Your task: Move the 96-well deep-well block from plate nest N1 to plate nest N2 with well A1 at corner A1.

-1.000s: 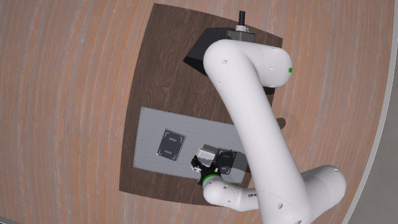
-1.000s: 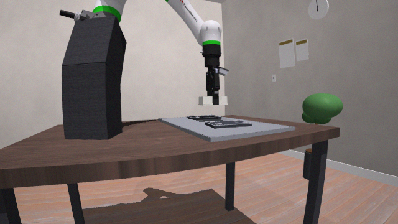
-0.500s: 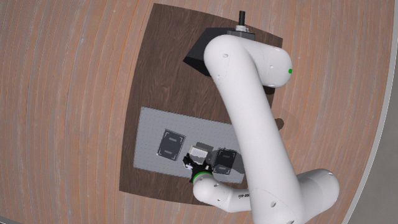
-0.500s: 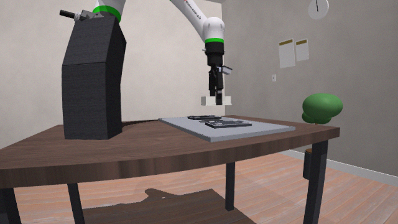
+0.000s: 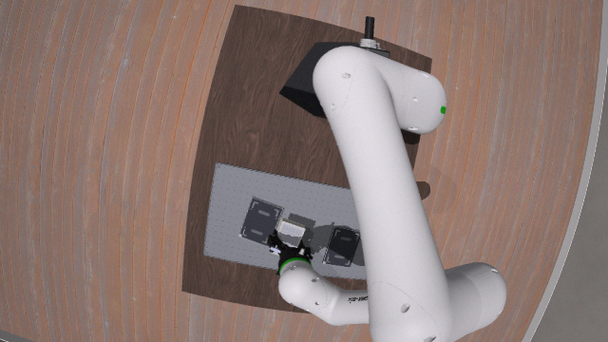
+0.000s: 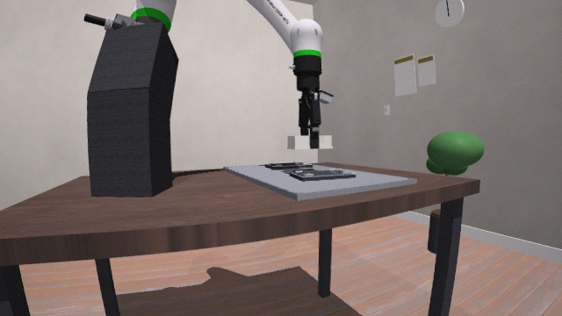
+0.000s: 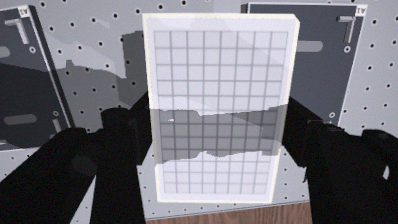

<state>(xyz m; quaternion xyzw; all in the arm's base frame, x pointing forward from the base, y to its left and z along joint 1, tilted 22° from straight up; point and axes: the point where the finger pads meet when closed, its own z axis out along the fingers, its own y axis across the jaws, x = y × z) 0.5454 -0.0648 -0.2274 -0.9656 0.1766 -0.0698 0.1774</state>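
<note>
My hand is 10 cm above the dark nest frame, 9 cm to the left of it and 3 cm past it. Round my hand: white 96-well deep-well block 1 cm below.
</note>
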